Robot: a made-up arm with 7 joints.
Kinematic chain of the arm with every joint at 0, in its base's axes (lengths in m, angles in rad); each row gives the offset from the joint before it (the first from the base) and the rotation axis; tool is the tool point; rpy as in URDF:
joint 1: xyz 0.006 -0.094 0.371 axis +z
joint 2: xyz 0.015 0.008 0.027 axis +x
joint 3: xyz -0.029 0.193 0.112 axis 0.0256 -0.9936 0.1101
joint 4: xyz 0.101 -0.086 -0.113 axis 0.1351 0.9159 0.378
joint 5: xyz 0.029 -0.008 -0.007 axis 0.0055 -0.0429 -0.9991
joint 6: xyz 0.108 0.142 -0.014 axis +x
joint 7: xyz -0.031 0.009 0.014 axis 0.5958 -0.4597 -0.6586
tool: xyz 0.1 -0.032 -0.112 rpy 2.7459 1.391 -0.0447
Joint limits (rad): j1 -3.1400..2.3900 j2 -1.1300..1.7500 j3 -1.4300..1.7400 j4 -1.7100..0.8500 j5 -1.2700..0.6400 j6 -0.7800..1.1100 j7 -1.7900..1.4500
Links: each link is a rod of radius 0.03 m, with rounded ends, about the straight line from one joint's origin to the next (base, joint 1, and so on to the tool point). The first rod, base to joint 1, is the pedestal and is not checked.
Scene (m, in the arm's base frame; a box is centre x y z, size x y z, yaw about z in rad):
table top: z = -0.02
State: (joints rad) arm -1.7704 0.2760 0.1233 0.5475 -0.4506 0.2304 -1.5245
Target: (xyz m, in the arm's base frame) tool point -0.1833 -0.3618 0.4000
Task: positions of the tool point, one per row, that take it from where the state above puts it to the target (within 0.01 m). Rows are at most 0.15 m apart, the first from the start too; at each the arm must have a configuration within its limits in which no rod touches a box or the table.
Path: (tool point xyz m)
1: 0.2007 -0.3687 0.3384
2: 0.0715 -0.4254 0.3515
3: -0.0658 -0.4216 0.3731
4: -0.1833 -0.3618 0.4000

